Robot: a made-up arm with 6 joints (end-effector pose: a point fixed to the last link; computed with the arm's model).
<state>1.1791 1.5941 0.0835 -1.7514 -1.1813 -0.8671</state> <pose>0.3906 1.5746 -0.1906 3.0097 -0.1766 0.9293</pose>
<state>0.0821 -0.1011 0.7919 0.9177 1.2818 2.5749</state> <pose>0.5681 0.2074 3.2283 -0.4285 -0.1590 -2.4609</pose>
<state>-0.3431 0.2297 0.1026 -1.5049 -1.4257 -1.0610</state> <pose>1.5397 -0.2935 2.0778 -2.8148 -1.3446 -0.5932</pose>
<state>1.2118 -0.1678 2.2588 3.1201 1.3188 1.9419</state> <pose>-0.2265 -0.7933 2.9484 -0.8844 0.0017 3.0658</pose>
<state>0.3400 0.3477 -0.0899 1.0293 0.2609 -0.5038</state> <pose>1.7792 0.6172 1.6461 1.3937 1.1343 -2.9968</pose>
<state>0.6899 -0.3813 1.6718 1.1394 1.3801 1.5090</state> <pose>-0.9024 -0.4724 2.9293 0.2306 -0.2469 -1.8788</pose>
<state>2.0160 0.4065 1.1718 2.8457 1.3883 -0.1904</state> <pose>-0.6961 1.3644 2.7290 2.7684 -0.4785 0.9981</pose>
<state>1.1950 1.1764 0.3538 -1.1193 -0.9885 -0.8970</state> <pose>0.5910 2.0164 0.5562 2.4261 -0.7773 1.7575</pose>
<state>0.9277 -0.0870 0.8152 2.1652 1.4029 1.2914</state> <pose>0.3479 0.7432 2.9910 0.9780 -1.4124 2.7630</pose>
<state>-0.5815 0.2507 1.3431 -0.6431 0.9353 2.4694</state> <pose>0.5478 -0.5631 3.3694 -0.8603 0.5090 -1.7730</pose>
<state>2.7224 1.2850 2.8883 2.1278 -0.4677 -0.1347</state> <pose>-0.8592 0.5669 2.6242 -0.9552 0.4257 1.4578</pose>
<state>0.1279 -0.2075 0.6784 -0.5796 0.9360 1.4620</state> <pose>0.4929 -0.0930 3.2905 -0.8510 0.1469 -0.2438</pose>
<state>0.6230 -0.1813 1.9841 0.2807 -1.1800 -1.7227</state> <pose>-0.3741 -0.4492 3.1127 -1.0078 -0.4256 2.7244</pose>
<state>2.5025 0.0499 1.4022 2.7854 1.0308 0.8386</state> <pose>-0.4873 0.3293 3.3007 -1.0373 -1.1096 -0.6325</pose>
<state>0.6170 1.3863 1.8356 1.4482 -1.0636 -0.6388</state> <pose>2.0911 1.0808 1.8324 0.1653 1.4330 1.0722</pose>
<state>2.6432 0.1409 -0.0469 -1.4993 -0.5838 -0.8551</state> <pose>-1.5350 0.6650 1.9975 1.2919 -1.4682 -2.5242</pose>
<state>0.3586 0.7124 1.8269 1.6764 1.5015 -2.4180</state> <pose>1.1452 0.6701 2.9174 0.4753 1.2108 -2.6455</pose>
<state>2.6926 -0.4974 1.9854 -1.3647 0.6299 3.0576</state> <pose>1.4380 -0.5163 2.6322 -0.1903 -0.0826 1.9550</pose>
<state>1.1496 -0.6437 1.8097 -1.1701 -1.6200 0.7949</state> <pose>-0.7677 -1.1223 2.4916 -2.6509 0.5712 0.8974</pose>
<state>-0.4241 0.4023 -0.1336 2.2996 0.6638 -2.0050</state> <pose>1.6742 -0.7010 1.4111 1.2538 0.3609 2.5766</pose>
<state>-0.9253 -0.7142 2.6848 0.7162 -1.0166 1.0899</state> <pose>-1.2159 1.2437 1.5800 -0.3123 -0.1953 -1.5668</pose>
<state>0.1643 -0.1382 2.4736 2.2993 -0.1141 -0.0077</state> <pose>-1.2075 -0.3051 2.6238 -0.2070 0.1777 -1.2791</pose>
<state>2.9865 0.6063 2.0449 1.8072 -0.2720 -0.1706</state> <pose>-0.8197 0.2647 3.2778 -1.2532 0.3666 1.9712</pose>
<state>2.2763 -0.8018 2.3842 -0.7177 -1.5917 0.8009</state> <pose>0.9450 -1.3870 1.7692 -2.0342 -0.0661 2.0553</pose>
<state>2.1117 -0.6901 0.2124 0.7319 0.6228 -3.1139</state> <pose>-0.0975 0.0603 3.0499 -0.9348 -0.0645 -1.0240</pose>
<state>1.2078 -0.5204 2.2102 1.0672 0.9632 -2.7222</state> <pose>-0.7149 -1.4979 2.2286 3.0704 0.7893 1.6725</pose>
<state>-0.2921 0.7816 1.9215 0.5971 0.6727 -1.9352</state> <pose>1.2346 -0.3585 3.1110 -1.3008 0.4925 1.7568</pose>
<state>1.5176 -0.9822 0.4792 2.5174 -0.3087 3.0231</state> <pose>0.0892 -0.8875 2.9569 -1.4364 -0.0994 2.8692</pose>
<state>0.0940 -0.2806 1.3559 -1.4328 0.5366 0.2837</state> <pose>-0.3862 -0.2283 3.3782 -1.5894 -0.3836 1.9164</pose>
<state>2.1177 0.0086 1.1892 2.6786 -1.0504 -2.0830</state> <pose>-0.0005 0.3048 3.3650 -0.8522 -0.4309 1.9659</pose>
